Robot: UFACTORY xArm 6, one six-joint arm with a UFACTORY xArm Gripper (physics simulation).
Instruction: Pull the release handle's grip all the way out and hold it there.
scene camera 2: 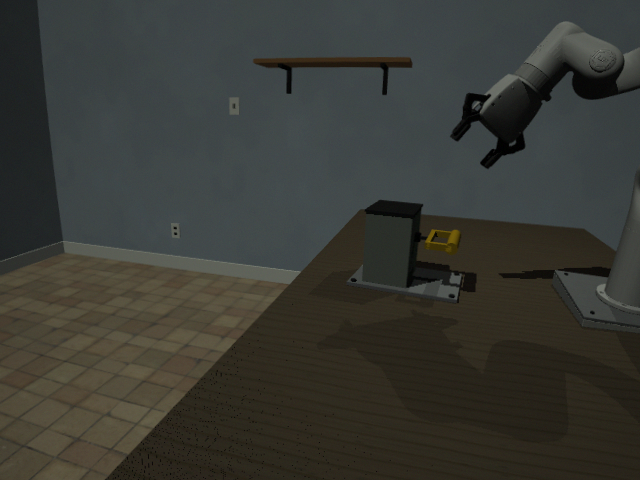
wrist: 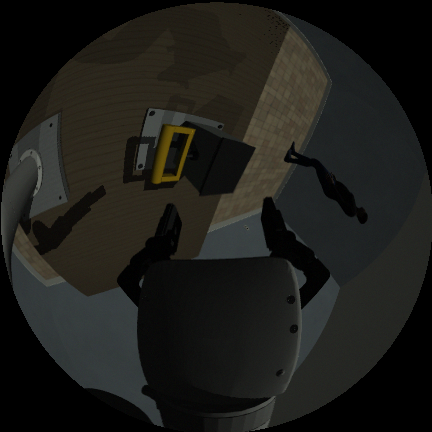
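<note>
The release handle's yellow grip (scene camera 2: 454, 240) (wrist: 162, 155) is a frame with a thick round bar, on a short dark stem at the side of a grey box with a black top (scene camera 2: 392, 207) (wrist: 231, 162). The box stands on a grey mounting plate (scene camera 2: 443, 292) (wrist: 172, 118). The grip stands out from the box toward the robot's base, a little above the plate. My gripper (scene camera 2: 471, 149) (wrist: 219, 209) is open and empty. It hangs well above the grip and to its right in the scene view, touching nothing. In the wrist view the grip lies beyond the left finger.
The robot's base plate (scene camera 2: 574, 302) (wrist: 52, 155) is on the table (scene camera 2: 310, 403) (wrist: 100, 95), to the right in the scene view. A wooden shelf (scene camera 2: 330, 62) is on the back wall. A standing person (wrist: 332, 185) shows beyond the table in the wrist view.
</note>
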